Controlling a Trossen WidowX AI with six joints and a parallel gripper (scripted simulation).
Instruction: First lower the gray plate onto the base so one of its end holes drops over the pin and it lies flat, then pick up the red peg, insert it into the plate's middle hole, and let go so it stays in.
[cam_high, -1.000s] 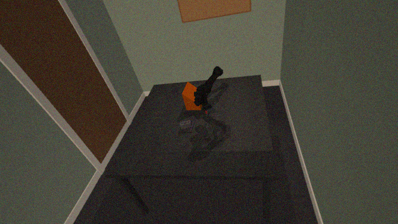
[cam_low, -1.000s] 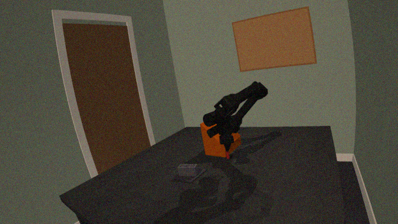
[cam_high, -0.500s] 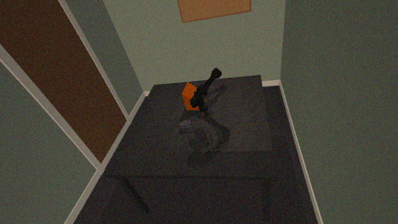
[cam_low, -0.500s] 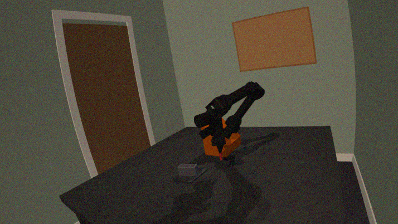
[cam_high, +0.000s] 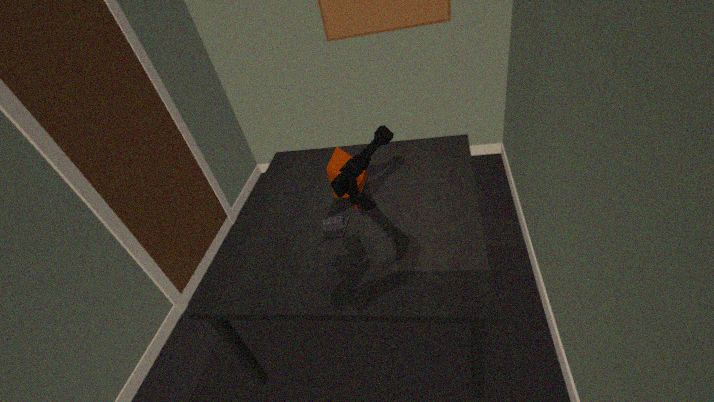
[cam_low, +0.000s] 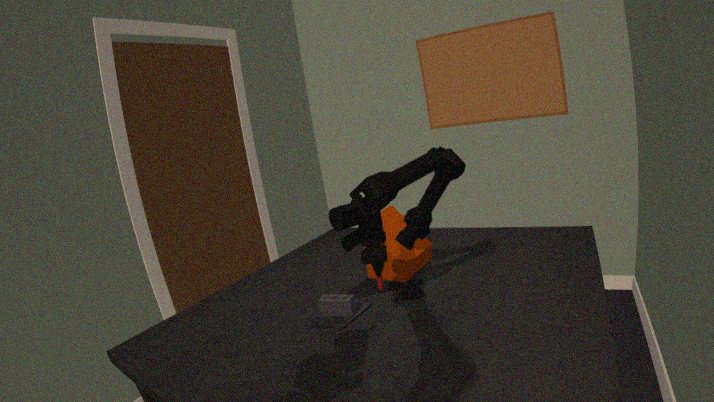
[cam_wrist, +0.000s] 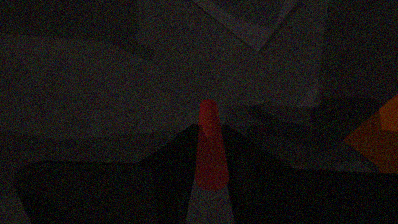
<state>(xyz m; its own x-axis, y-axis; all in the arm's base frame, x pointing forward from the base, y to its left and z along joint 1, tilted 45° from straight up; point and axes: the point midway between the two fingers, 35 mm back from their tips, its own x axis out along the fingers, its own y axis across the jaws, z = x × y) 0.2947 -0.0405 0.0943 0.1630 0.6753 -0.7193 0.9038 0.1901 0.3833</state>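
Right now my gripper tip is 40 mm short of the gray plate, 130 mm to the left of it and 70 mm above it. From my gripper tip the other things lie so: red peg right at my gripper tip; dark base 30 mm ahead, 110 mm to the right, 110 mm below.
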